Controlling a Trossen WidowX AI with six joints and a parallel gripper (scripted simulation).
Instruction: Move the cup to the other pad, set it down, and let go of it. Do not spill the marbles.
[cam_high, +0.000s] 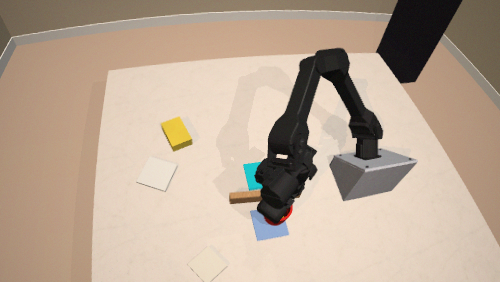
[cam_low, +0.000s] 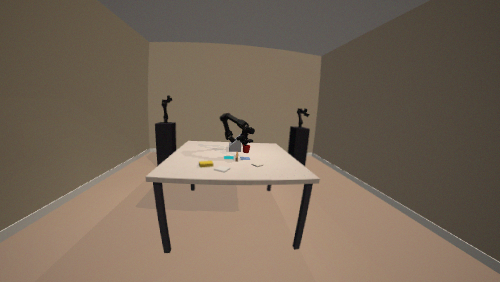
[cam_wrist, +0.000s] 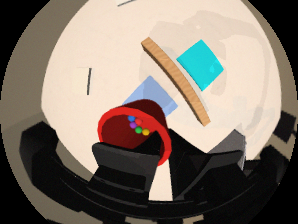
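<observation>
My gripper tip is 150 mm to the left of the cyan tile and 110 mm above it. Also, from my gripper tip: cup (20 mm to the left, 20 mm ahead); yellow block (360 mm to the right, 240 mm ahead, 90 mm below).
</observation>
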